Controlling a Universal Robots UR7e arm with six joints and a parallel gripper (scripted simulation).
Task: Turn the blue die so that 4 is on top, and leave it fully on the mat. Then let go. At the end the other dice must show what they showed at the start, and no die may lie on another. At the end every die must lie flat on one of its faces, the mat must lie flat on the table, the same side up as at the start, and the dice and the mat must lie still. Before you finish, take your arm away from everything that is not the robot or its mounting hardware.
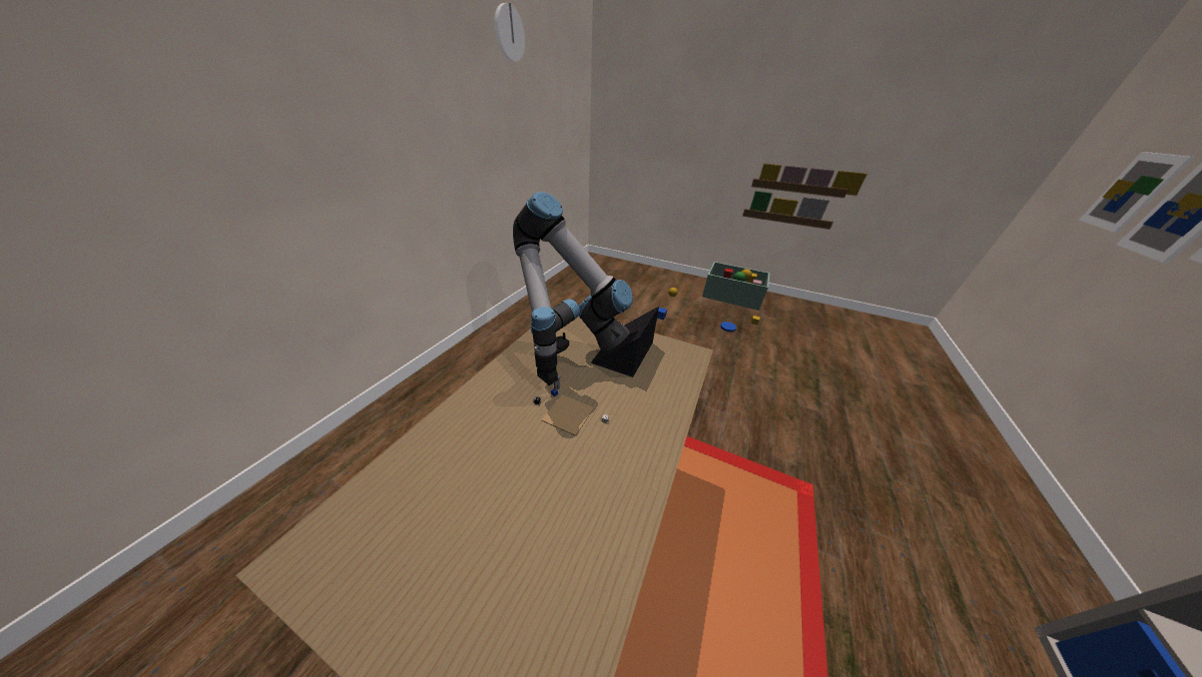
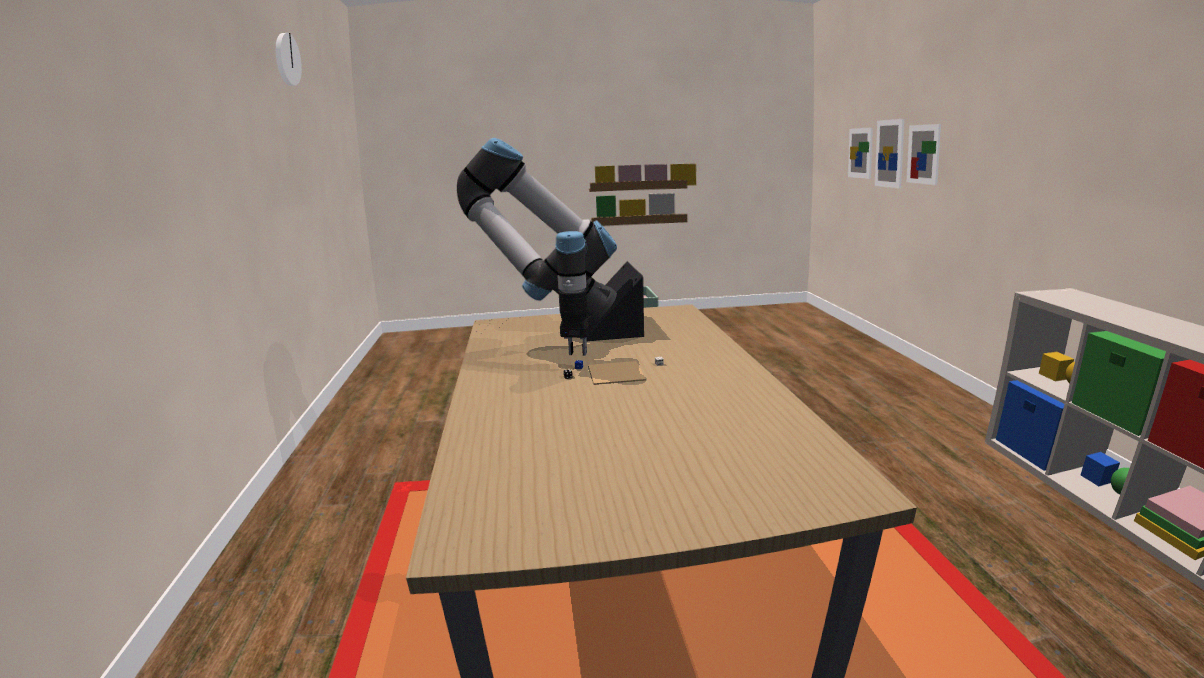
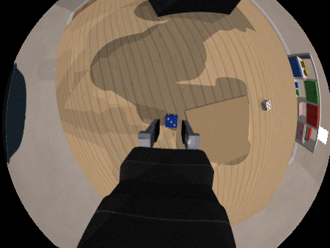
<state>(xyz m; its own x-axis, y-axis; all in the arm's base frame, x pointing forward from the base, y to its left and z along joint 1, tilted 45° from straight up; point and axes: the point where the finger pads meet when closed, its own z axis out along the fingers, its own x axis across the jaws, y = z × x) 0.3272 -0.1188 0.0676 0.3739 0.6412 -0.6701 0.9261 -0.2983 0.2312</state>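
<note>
My hand is 50 mm above the blue die. The rest, counted from my hand: tan mat (90 mm to the left, 70 mm ahead, 60 mm below); white die (230 mm to the left, 50 mm below, 40 mm ahead); black die (60 mm ahead, 50 mm below, 40 mm to the right).
</note>
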